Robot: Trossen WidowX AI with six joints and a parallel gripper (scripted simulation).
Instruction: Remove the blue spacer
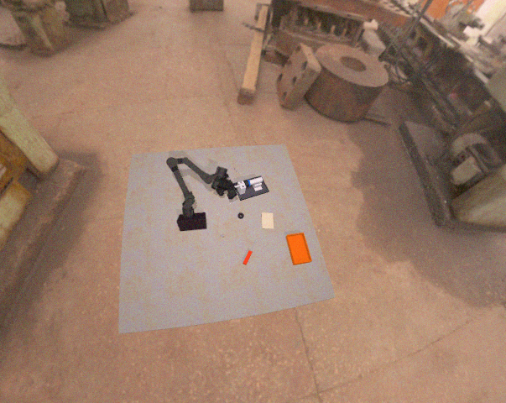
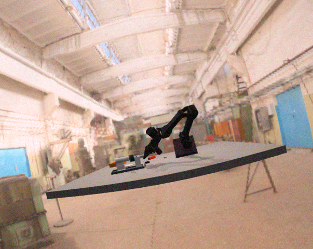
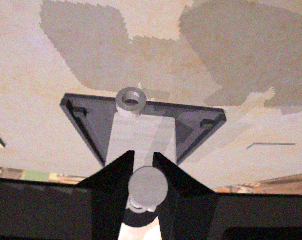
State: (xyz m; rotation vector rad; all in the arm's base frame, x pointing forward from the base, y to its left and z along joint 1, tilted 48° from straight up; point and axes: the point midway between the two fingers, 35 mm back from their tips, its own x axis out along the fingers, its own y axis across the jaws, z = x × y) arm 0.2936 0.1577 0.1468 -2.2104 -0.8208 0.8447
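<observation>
Now: gripper tip 2 cm below the shaft, 2 cm short of it and 1 cm to the right of it. The rest, counted from my gripper tip: black ring 19 cm to the right, 5 cm below, 3 cm ahead; then blue spacer 9 cm ahead, 3 cm to the left, 2 cm above; then cream card 23 cm to the right, 21 cm ahead, 5 cm below.
</observation>
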